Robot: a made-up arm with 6 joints.
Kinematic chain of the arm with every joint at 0, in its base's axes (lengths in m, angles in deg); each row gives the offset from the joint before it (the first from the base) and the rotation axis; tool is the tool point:
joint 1: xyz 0 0 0.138 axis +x
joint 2: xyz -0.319 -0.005 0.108 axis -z
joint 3: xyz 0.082 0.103 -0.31 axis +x
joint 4: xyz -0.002 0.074 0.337 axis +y
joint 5: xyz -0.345 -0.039 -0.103 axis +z
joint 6: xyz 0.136 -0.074 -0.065 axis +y
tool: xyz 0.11 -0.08 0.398
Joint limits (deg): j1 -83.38..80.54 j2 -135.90..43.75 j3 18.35..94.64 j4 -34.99..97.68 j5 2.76..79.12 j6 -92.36..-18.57
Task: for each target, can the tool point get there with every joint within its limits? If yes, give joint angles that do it. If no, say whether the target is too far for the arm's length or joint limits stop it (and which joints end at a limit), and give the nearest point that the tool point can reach.
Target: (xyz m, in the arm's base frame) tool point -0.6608 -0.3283 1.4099
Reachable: no: joint limits stop it (at a limit: joint 1, joint 4, joint 5, joint 6) | nearest point -0.5371 -0.2817 0.9431 | short by 0.485 m
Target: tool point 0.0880 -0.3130 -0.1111
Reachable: yes | joints 39.90 -49.25 51.14 72.13 59.64 -83.07
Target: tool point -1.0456 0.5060 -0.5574
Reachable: no: joint limits stop it (at a limit: joint 1, joint 2, joint 3, joint 6) | nearest point -0.9049 0.3525 -0.4482 | short by 0.235 m
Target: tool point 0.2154 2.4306 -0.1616
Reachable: no: too far | nearest point 0.0852 0.7853 0.0412 | short by 1.663 m
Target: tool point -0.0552 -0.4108 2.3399
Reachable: no: too far | nearest point -0.2185 -0.2798 0.9657 | short by 1.390 m
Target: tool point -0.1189 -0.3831 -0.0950
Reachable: yes | joints -13.25 -102.37 56.47 -24.89 30.50 -82.40
